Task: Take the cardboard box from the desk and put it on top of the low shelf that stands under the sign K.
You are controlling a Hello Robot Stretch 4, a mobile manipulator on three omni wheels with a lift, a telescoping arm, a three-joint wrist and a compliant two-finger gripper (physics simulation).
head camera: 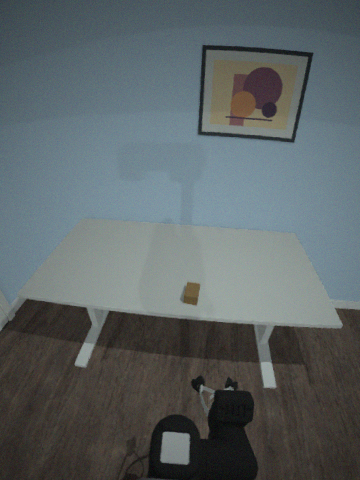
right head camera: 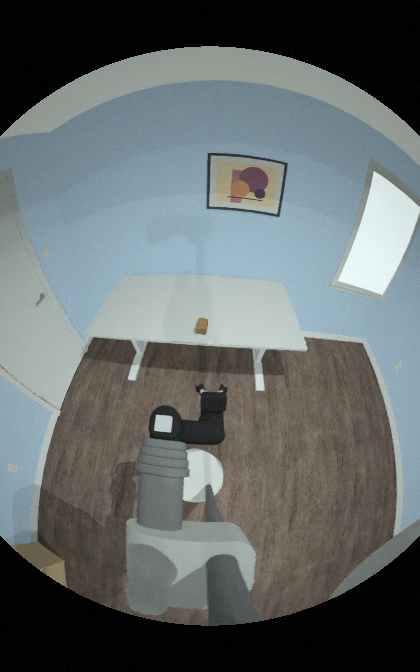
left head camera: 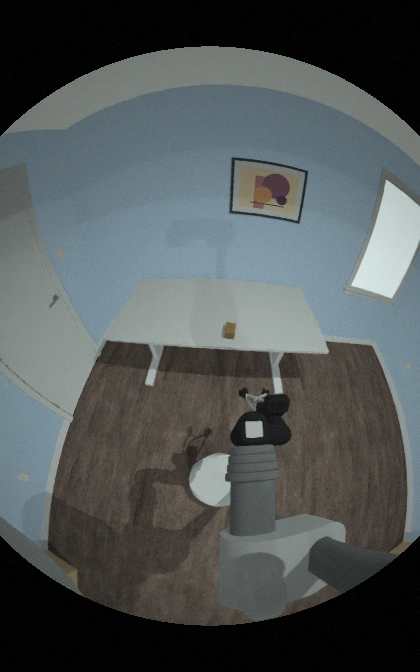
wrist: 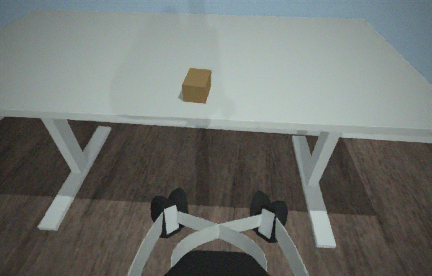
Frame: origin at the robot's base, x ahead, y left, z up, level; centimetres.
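Seen in the pictures: gripper, between the fingertips: (head camera: 213,381) (wrist: 218,205).
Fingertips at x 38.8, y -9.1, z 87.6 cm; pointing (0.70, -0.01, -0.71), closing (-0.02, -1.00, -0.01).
A point is followed by its place in that frame.
The small brown cardboard box (head camera: 191,293) @[y -2.9, x 83.3, z 74.3 cm] (left head camera: 230,330) (right head camera: 202,326) (wrist: 196,86) @[y -3.3, x 81.3, z 74.3 cm] lies on the white desk (head camera: 260,260) @[y -42.0, x 115.8, z 69.3 cm] (left head camera: 280,315) (right head camera: 260,310) (wrist: 300,75) @[y -33.9, x 96.5, z 69.3 cm], close to its front edge and near the middle of its length. My gripper (head camera: 215,384) @[y -9.1, x 38.8, z 87.7 cm] (left head camera: 254,392) (right head camera: 211,388) (wrist: 218,205) @[y -9.1, x 38.8, z 87.7 cm] is open and empty. It is in front of the desk, apart from it, and in the wrist view the box is ahead and a little to the left of the fingers. No low shelf and no sign K can be made out in these views.
A framed picture (head camera: 255,93) @[y -31.9, x 150.3, z 152.2 cm] hangs on the blue wall behind the desk. A door (left head camera: 30,310) is at the left and a bright window (left head camera: 387,245) at the right. Desk legs (wrist: 312,190) (wrist: 75,175) reach the floor on both sides. Part of a light wooden piece (right head camera: 45,562) shows at the lower left.
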